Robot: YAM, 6 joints.
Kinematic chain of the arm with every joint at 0, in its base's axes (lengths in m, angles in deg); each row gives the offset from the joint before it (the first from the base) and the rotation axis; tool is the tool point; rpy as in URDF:
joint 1: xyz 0 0 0.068 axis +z
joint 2: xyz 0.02 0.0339 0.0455 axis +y
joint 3: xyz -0.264 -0.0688 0 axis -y
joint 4: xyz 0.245 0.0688 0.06 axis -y
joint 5: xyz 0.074 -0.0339 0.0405 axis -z
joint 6: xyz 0.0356 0 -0.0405 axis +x
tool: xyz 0 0 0 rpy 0 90 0
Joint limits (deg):
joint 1: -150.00..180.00
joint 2: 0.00..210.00
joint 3: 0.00..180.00
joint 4: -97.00..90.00
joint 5: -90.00..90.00
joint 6: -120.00..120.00
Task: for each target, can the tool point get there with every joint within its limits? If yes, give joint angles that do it. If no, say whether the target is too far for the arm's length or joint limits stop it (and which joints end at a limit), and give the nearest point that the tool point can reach.
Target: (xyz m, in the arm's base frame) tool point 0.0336 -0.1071 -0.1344
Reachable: yes | joints -89.95 189.66 64.28 -75.68 -70.43 83.45
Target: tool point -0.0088 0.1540 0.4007
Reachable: yes | joints 88.07 48.64 67.55 -45.12 -23.13 -95.90
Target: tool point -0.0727 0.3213 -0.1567
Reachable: yes | joints 100.78 178.89 107.15 -73.48 -18.57 -27.02
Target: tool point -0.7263 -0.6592 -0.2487
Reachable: no: too far | nearest point -0.4484 -0.4070 -0.1073 | short by 0.401 m
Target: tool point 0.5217 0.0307 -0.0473
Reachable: yes | joints 2.89 159.26 97.96 22.70 -7.02 94.48
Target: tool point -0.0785 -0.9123 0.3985
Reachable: no: too far | nearest point -0.0528 -0.6141 0.3033 | short by 0.314 m
